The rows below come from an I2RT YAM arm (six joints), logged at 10 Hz.
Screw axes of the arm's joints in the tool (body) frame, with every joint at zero. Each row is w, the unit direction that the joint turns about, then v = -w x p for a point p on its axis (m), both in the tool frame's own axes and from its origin. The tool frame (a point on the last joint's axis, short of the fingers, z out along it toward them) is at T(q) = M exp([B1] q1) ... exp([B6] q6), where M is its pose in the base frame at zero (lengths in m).
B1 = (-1, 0, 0, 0, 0.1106, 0)
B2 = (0, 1, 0, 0.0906, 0, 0.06)
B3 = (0, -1, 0, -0.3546, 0, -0.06)
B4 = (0, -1, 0, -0.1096, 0, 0)
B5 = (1, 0, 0, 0, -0.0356, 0)
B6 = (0, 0, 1, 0, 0, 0)
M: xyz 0.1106 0 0.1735 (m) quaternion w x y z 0.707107 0 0.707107 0
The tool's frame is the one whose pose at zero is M.
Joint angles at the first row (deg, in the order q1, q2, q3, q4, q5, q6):
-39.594 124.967 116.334 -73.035 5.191 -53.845
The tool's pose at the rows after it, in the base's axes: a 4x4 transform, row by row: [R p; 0 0 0 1], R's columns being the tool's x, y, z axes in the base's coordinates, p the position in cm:
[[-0.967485 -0.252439 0.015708 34.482], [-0.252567 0.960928 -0.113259 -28.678], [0.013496 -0.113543 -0.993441 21.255], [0 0 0 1]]
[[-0.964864 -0.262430 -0.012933 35.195], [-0.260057 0.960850 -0.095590 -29.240], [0.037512 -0.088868 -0.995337 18.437], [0 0 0 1]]
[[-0.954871 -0.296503 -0.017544 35.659], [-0.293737 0.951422 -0.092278 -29.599], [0.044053 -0.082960 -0.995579 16.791], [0 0 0 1]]
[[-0.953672 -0.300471 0.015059 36.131], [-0.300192 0.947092 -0.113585 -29.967], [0.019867 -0.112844 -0.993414 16.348], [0 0 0 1]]
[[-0.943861 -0.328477 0.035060 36.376], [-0.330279 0.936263 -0.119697 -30.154], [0.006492 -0.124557 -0.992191 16.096], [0 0 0 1]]
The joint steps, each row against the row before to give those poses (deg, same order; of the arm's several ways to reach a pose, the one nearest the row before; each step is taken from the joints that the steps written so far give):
0.197 4.285 0.002 0.785 -0.743 -0.415
0.043 3.759 -0.003 1.839 0.262 -0.394
0.022 2.161 -0.002 1.835 0.022 -1.988
0.000 0.614 0.004 2.840 -0.240 -0.416
-0.022 0.349 -0.004 1.467 -0.459 -1.814

